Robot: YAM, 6 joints.
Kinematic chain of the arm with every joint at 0, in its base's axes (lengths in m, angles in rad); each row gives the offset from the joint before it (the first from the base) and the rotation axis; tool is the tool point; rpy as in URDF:
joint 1: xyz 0 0 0.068 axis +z
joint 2: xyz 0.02 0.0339 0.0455 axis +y
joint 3: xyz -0.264 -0.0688 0 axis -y
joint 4: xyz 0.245 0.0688 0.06 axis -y
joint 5: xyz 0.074 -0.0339 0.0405 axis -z
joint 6: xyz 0.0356 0 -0.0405 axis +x
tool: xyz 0 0 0 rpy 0 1.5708 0
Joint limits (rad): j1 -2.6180..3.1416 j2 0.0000..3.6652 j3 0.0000..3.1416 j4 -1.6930..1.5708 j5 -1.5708..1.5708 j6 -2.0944..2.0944
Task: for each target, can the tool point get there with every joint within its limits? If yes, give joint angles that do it. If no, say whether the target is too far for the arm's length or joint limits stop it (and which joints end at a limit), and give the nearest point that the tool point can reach.
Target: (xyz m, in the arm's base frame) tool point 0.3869 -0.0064 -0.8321
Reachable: no: too far | nearest point 0.3092 -0.0051 -0.3752 | short by 0.463 m
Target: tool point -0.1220 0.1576 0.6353
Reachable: yes | joints -0.7437 0.8558 2.1603 0.8839 -1.2190 1.0309
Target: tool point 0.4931 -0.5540 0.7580
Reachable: no: too far | nearest point 0.3236 -0.3636 0.5304 | short by 0.342 m
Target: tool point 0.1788 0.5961 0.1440
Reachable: yes | joints 1.3315 3.0008 2.7805 0.0900 1.1452 -0.5822
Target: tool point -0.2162 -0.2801 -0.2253
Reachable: yes | joints -2.1431 3.1464 1.4917 0.4039 1.0065 -0.9069
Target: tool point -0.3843 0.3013 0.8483
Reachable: no: too far | nearest point -0.2805 0.2199 0.6413 | short by 0.246 m
